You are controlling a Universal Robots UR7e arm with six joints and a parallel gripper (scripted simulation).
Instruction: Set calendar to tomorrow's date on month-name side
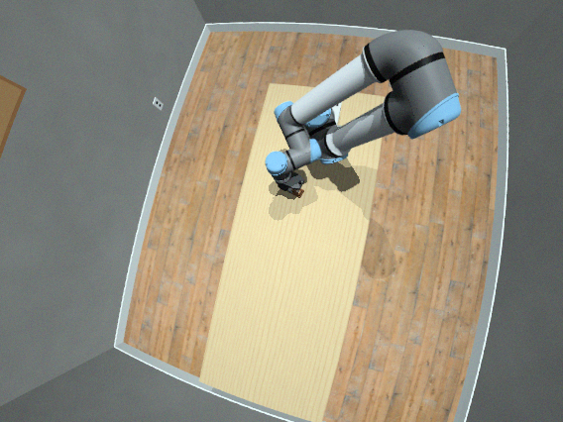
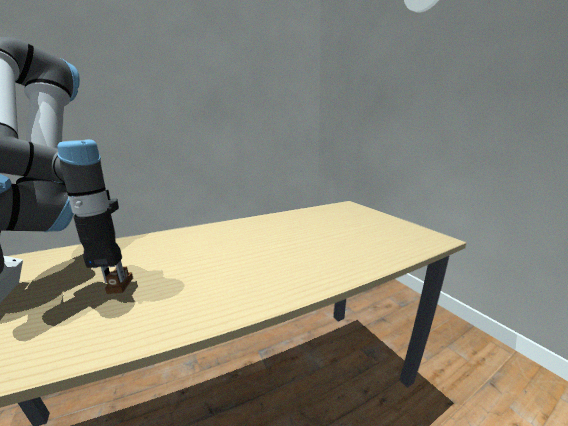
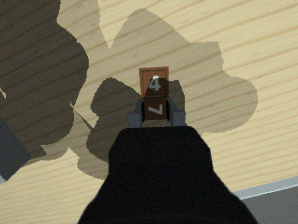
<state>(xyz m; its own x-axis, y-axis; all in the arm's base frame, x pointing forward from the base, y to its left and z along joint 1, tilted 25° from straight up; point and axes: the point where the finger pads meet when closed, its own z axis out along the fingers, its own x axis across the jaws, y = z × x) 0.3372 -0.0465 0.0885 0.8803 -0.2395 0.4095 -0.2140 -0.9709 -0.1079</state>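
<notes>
My hand is 20 mm to the right of the dark brown calendar tray and 30 mm above it.
</notes>
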